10 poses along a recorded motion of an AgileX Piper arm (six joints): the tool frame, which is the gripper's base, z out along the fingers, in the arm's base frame.
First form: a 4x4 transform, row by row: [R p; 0 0 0 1], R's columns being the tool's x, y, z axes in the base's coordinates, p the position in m. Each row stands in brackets.
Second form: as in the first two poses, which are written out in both.
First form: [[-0.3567 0.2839 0.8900 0.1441], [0.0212 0.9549 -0.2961 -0.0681], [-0.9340 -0.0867 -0.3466 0.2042], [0 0 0 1]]
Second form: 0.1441 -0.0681 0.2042 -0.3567 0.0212 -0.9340 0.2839 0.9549 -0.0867
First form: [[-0.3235 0.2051 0.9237 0.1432], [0.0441 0.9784 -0.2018 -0.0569], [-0.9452 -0.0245 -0.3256 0.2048], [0 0 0 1]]
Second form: 0.1432 -0.0569 0.2048 -0.3235 0.0441 -0.9452 0.2051 0.9784 -0.0245
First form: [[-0.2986 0.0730 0.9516 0.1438], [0.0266 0.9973 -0.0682 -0.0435], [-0.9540 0.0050 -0.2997 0.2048], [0 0 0 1]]
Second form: 0.1438 -0.0435 0.2048 -0.2986 0.0266 -0.9540 0.0730 0.9973 0.0050
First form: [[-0.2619 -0.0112 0.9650 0.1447], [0.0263 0.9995 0.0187 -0.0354], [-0.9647 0.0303 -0.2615 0.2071], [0 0 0 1]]
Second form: 0.1447 -0.0354 0.2071 -0.2619 0.0263 -0.9647 -0.0112 0.9995 0.0303
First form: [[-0.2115 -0.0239 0.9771 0.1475], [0.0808 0.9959 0.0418 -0.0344], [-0.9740 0.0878 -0.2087 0.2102], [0 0 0 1]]
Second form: 0.1475 -0.0344 0.2102 -0.2115 0.0808 -0.9740 -0.0239 0.9959 0.0878
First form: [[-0.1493 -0.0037 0.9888 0.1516], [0.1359 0.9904 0.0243 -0.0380], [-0.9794 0.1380 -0.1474 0.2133], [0 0 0 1]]
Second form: 0.1516 -0.0380 0.2133 -0.1493 0.1359 -0.9794 -0.0037 0.9904 0.1380
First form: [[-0.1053 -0.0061 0.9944 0.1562], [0.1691 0.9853 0.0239 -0.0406], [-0.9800 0.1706 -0.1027 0.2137], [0 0 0 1]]
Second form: 0.1562 -0.0406 0.2137 -0.1053 0.1691 -0.9800 -0.0061 0.9853 0.1706
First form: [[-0.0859 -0.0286 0.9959 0.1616], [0.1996 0.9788 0.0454 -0.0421], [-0.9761 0.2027 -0.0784 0.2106], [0 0 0 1]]
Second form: 0.1616 -0.0421 0.2106 -0.0859 0.1996 -0.9761 -0.0286 0.9788 0.2027
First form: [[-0.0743 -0.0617 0.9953 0.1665], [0.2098 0.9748 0.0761 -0.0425], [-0.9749 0.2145 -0.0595 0.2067], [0 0 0 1]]
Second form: 0.1665 -0.0425 0.2067 -0.0743 0.2098 -0.9749 -0.0617 0.9748 0.2145
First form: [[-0.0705 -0.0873 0.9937 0.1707], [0.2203 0.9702 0.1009 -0.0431], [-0.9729 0.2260 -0.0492 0.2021], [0 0 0 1]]
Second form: 0.1707 -0.0431 0.2021 -0.0705 0.2203 -0.9729 -0.0873 0.9702 0.2260
